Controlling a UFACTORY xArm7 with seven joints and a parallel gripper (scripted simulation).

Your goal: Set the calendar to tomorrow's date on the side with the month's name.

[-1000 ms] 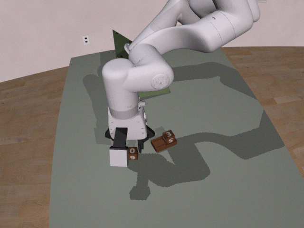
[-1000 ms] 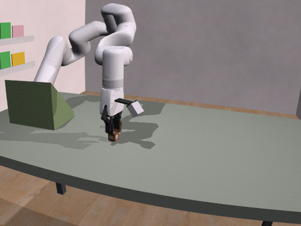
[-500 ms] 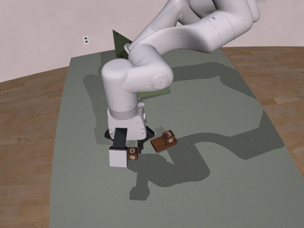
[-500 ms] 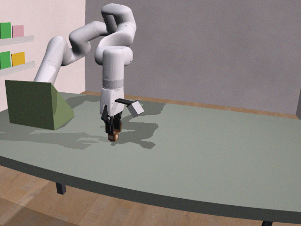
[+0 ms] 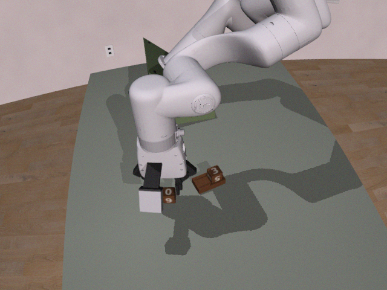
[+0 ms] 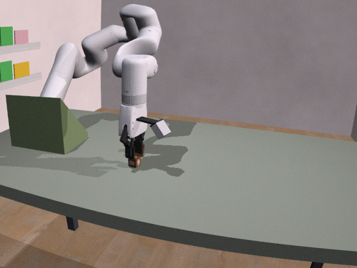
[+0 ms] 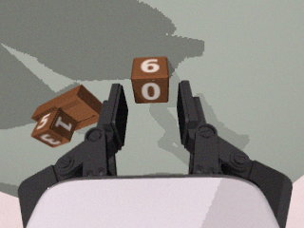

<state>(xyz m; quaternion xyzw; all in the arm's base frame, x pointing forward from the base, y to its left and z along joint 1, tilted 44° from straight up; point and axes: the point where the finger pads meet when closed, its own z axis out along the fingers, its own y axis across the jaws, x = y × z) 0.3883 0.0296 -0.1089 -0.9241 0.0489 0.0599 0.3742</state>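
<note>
Right now the brown cube is 40 mm below my hand. Also, from my hand: tray 100 mm to the left, 50 mm below, 30 mm behind.
</note>
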